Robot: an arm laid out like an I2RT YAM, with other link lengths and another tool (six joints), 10 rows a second.
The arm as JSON. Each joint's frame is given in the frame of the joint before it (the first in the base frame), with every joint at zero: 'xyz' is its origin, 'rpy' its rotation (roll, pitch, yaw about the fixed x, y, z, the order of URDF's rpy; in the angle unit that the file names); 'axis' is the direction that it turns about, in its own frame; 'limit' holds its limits. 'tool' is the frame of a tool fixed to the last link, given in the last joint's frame.
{
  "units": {
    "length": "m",
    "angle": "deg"
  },
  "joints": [
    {
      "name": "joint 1",
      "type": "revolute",
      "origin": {
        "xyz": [
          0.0,
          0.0,
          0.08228
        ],
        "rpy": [
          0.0,
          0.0,
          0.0
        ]
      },
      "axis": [
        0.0,
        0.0,
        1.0
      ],
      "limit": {
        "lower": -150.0,
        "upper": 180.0
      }
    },
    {
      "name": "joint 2",
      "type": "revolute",
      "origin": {
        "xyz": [
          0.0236,
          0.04,
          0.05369
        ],
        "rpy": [
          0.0,
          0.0,
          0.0
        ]
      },
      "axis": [
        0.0,
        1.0,
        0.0
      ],
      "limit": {
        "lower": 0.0,
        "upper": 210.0
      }
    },
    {
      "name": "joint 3",
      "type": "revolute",
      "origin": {
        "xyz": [
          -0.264,
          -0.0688,
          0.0
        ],
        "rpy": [
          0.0,
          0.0,
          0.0
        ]
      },
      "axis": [
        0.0,
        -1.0,
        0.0
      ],
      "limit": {
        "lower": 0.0,
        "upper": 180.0
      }
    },
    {
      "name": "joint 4",
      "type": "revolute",
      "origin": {
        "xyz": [
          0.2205,
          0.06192,
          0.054
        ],
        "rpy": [
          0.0,
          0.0,
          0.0
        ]
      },
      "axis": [
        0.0,
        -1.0,
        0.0
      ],
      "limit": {
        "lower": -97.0,
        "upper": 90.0
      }
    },
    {
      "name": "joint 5",
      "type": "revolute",
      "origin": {
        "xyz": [
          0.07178,
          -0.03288,
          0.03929
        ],
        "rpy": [
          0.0,
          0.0,
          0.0
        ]
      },
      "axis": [
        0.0,
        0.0,
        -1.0
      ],
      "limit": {
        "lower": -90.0,
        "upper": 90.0
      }
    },
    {
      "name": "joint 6",
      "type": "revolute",
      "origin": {
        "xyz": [
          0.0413,
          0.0,
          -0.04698
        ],
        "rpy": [
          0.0,
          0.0,
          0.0
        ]
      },
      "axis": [
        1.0,
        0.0,
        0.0
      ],
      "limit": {
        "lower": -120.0,
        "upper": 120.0
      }
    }
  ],
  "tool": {
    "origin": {
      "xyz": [
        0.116,
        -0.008,
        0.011
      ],
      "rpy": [
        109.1,
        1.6,
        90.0
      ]
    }
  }
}
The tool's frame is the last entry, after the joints.
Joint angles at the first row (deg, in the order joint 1, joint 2, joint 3, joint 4, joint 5, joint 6):
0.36, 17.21, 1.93, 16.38, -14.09, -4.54
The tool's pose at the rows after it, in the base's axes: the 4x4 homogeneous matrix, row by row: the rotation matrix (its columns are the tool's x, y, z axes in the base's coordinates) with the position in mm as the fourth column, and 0 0 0 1 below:
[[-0.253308 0.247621 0.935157 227.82], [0.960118 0.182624 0.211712 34.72], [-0.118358 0.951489 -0.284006 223.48], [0 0 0 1]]
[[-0.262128 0.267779 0.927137 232.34], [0.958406 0.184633 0.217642 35.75], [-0.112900 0.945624 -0.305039 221.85], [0 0 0 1]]
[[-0.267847 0.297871 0.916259 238.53], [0.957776 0.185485 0.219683 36.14], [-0.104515 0.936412 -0.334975 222.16], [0 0 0 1]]
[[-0.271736 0.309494 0.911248 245.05], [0.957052 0.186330 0.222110 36.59], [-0.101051 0.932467 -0.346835 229.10], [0 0 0 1]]
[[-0.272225 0.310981 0.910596 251.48], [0.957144 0.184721 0.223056 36.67], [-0.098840 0.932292 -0.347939 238.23], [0 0 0 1]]
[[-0.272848 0.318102 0.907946 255.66], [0.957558 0.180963 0.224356 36.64], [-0.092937 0.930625 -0.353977 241.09], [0 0 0 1]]
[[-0.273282 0.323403 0.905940 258.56], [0.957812 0.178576 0.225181 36.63], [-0.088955 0.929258 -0.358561 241.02], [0 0 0 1]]
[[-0.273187 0.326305 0.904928 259.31], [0.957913 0.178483 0.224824 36.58], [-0.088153 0.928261 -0.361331 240.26], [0 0 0 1]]
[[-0.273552 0.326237 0.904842 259.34], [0.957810 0.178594 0.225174 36.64], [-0.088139 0.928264 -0.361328 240.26], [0 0 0 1]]
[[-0.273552 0.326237 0.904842 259.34], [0.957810 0.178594 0.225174 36.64], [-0.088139 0.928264 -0.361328 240.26], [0 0 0 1]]
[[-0.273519 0.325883 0.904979 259.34], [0.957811 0.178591 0.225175 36.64], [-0.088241 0.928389 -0.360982 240.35], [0 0 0 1]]
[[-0.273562 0.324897 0.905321 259.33], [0.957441 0.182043 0.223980 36.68], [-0.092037 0.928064 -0.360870 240.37], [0 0 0 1]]
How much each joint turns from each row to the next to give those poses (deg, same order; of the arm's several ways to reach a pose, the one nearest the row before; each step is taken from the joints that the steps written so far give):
0.00, 3.41, 0.03, 4.83, -0.61, -0.02
0.00, 3.21, 0.61, 1.31, -0.37, 0.00
0.00, 3.61, 1.73, 0.03, -0.13, 0.00
0.00, 3.19, 2.42, 0.02, -0.15, 0.00
0.00, 2.73, 2.41, 0.26, -0.02, 0.11
0.00, 1.80, 1.15, 0.26, -0.01, 0.24
0.00, 1.39, 0.33, 0.79, 0.00, 0.16
0.00, 0.40, 0.00, 0.22, 0.03, 0.00
0.00, 0.02, 0.00, 0.02, -0.03, 0.00
0.00, 0.00, 0.00, 0.00, 0.00, 0.00
0.00, 0.00, 0.00, 0.02, 0.00, 0.00
0.00, 0.00, 0.00, 0.00, 0.00, -0.22

